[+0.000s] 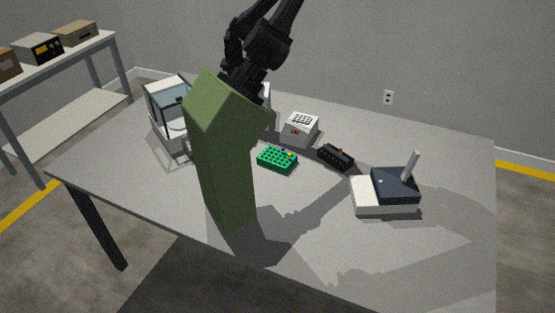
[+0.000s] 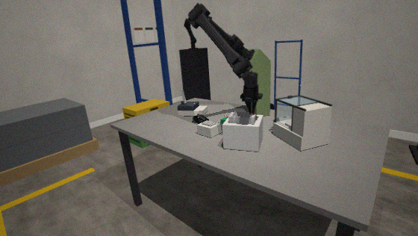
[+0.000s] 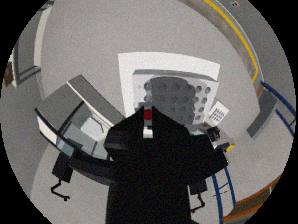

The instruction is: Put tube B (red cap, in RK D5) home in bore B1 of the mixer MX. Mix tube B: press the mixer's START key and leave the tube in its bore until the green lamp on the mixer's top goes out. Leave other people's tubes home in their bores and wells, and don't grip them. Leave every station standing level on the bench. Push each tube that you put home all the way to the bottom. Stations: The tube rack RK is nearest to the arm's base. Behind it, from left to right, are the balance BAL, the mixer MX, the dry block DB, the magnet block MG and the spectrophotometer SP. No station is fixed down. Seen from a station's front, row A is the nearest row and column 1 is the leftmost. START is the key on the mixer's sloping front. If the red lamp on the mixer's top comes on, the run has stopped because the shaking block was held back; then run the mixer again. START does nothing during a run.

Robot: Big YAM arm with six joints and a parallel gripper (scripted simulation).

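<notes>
My gripper is now 20 mm above the tube B. Round my hand: green start key (150 mm behind, 80 mm to the right, 110 mm below); dry block DB (60 mm behind, 290 mm to the right, 150 mm below); grey shaking block (20 mm ahead, 40 mm to the right, 30 mm below).
</notes>
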